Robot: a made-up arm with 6 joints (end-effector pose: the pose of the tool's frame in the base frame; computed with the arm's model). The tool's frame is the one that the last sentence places. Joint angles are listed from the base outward.
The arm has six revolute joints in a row. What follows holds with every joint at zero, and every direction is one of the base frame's. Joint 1 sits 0.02 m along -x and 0.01 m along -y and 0.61 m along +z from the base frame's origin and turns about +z. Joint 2 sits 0.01 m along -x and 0.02 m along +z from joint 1 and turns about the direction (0, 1, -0.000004). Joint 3 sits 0.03 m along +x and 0.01 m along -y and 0.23 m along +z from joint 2 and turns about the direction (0, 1, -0.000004). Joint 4 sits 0.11 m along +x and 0.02 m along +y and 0.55 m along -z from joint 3 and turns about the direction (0, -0.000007, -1). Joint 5 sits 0.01 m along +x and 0.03 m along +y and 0.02 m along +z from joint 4 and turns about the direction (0, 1, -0.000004). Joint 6 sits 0.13 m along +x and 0.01 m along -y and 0.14 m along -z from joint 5 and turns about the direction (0, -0.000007, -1). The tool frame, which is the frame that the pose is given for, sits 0.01 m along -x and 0.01 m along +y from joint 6; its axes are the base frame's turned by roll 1.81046, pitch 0.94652 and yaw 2.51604 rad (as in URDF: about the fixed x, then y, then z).
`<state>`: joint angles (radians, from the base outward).
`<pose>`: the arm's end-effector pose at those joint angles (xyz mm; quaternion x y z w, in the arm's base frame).
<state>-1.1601 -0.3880 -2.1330 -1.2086 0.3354 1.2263</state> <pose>179.1 -196.7 1494.6 -0.3523 0.0183 -0.5199 0.7780</pose>
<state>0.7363 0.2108 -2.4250 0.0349 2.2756 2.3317</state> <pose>365.9 389.6 1114.7 0.4865 0.5883 -0.0918 0.6394</pose>
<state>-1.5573 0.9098 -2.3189 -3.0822 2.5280 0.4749</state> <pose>-44.0 -727.2 946.4 0.0112 -0.3457 0.8082 0.4767</pose>
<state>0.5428 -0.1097 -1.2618 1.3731 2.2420 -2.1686</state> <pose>348.2 430.0 833.7 0.2950 0.4204 -0.8533 0.0905</pose>
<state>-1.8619 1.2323 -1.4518 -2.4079 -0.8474 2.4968</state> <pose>33.5 -310.1 163.0 0.6783 0.2763 0.0841 0.6756</pose>
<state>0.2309 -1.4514 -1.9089 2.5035 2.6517 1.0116</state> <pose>-623.4 -63.3 1086.7 -0.5238 0.3583 0.7723 0.0278</pose>
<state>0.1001 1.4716 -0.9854 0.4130 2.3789 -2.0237</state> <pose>-91.4 70.5 190.5 -0.5732 0.0289 -0.7927 0.2057</pose>
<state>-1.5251 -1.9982 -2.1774 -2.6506 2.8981 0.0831</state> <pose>-135.9 693.4 589.5 0.5477 -0.6012 -0.4782 0.3316</pose>
